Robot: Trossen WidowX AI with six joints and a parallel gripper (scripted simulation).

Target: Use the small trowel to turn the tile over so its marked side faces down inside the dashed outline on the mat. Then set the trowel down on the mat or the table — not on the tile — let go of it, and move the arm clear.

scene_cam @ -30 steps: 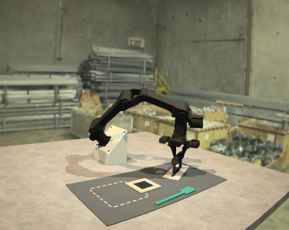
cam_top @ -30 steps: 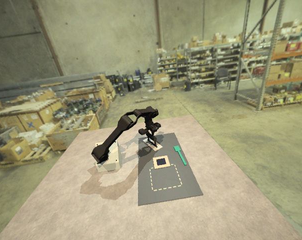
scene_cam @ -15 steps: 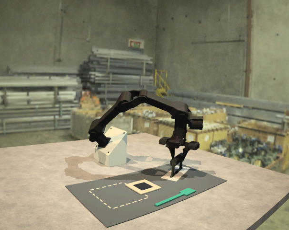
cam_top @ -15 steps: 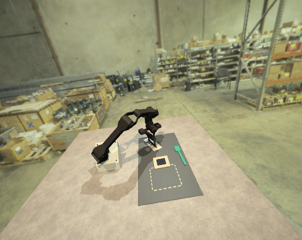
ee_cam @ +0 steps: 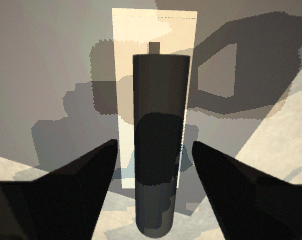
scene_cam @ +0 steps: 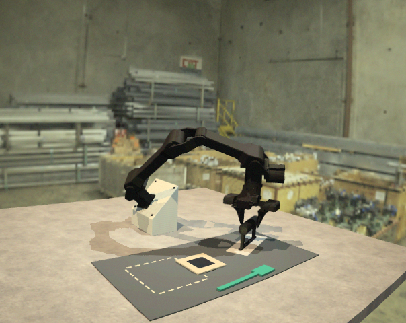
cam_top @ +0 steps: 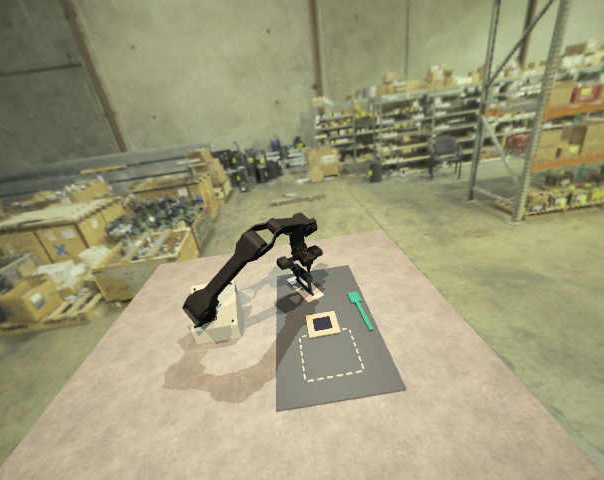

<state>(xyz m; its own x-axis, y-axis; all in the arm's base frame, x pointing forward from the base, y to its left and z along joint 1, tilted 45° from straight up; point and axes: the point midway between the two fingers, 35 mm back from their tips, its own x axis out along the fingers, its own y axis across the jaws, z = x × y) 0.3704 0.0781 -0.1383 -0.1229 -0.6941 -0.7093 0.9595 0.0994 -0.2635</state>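
My gripper tip is 10 mm short of the trowel, 20 mm to the left of it and 30 mm above it. Also, from my gripper tip: grey mat: 20 mm ahead, 200 mm to the right, 80 mm below; tile: 10 mm ahead, 240 mm to the right, 60 mm below; green flat tool: 160 mm ahead, 200 mm to the right, 60 mm below.
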